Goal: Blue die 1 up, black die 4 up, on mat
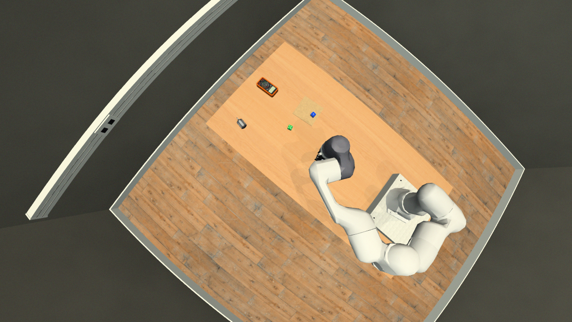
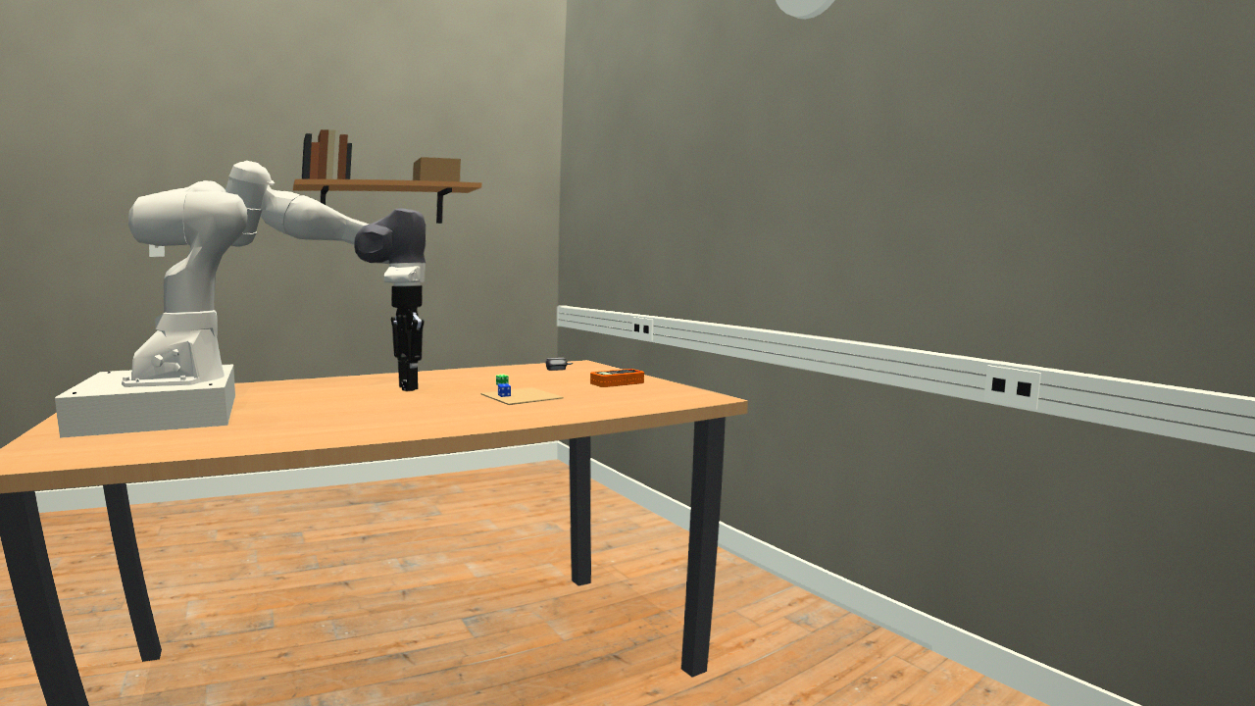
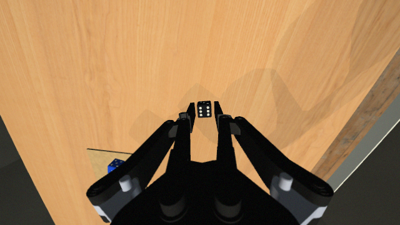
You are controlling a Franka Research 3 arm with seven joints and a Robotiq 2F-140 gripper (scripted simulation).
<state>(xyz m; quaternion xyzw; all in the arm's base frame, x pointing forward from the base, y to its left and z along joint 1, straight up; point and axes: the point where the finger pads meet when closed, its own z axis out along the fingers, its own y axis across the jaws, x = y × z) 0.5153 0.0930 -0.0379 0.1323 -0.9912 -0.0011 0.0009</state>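
My hand is 2 cm above the black die. The rest, counted from my hand: tan mat: 22 cm ahead, 18 cm to the right, 4 cm below; blue die: 18 cm to the right, 18 cm ahead, 2 cm below; green die: 24 cm ahead, 3 cm to the right, 2 cm below.
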